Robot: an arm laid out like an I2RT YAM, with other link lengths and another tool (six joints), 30 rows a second.
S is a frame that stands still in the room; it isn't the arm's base.
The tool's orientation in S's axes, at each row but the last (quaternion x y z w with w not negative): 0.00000 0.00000 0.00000 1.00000; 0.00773 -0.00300 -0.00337 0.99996; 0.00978 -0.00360 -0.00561 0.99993; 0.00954 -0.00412 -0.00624 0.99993; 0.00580 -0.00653 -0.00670 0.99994; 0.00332 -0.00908 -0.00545 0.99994; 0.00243 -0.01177 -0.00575 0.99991; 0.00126 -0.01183 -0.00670 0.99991; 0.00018 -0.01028 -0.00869 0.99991; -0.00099 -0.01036 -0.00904 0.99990
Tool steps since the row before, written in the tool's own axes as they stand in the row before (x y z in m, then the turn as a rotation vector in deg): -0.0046 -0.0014 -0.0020 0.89 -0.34 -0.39; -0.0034 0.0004 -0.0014 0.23 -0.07 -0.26; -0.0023 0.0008 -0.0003 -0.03 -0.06 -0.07; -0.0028 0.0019 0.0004 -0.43 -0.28 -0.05; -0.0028 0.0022 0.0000 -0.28 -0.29 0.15; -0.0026 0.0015 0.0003 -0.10 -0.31 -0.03; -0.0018 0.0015 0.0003 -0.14 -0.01 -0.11; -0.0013 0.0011 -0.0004 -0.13 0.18 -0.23; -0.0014 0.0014 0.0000 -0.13 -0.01 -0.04; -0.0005 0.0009 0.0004 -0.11 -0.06 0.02
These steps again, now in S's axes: -0.0046 -0.0014 -0.0020 0.89 -0.34 -0.39; -0.0034 0.0004 -0.0014 0.23 -0.07 -0.26; -0.0023 0.0008 -0.0003 -0.03 -0.06 -0.07; -0.0028 0.0019 0.0004 -0.43 -0.27 -0.06; -0.0028 0.0022 0.0000 -0.29 -0.29 0.14; -0.0026 0.0015 0.0003 -0.10 -0.31 -0.03; -0.0018 0.0015 0.0003 -0.14 -0.01 -0.11; -0.0013 0.0011 -0.0004 -0.12 0.18 -0.23; -0.0014 0.0014 0.0000 -0.13 -0.01 -0.04; -0.0005 0.0009 0.0004 -0.11 -0.06 0.02
